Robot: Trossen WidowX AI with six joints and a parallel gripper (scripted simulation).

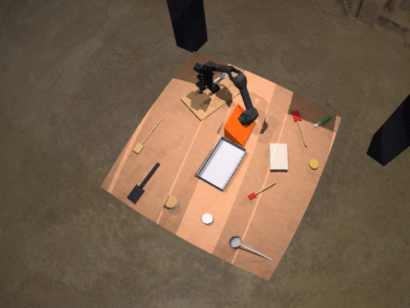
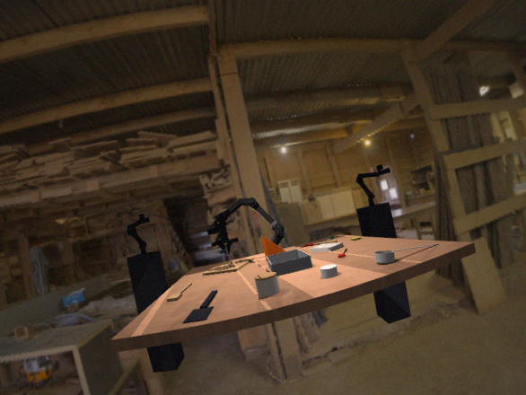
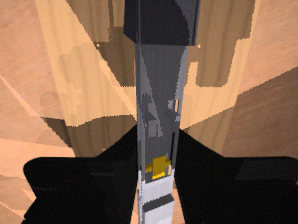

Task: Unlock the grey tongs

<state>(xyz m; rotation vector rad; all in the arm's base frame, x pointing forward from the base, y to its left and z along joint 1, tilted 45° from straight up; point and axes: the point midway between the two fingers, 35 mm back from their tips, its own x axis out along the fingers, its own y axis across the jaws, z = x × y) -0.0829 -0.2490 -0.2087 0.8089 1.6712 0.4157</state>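
My gripper tip is now 80 mm above the wooden board. From my gripper tip the other things lie so: grey roasting tin (390 mm ahead, 360 mm to the left, 60 mm below); yellow lock piece (40 mm above, 10 mm behind); white block (650 mm to the left, 140 mm ahead, 80 mm below).
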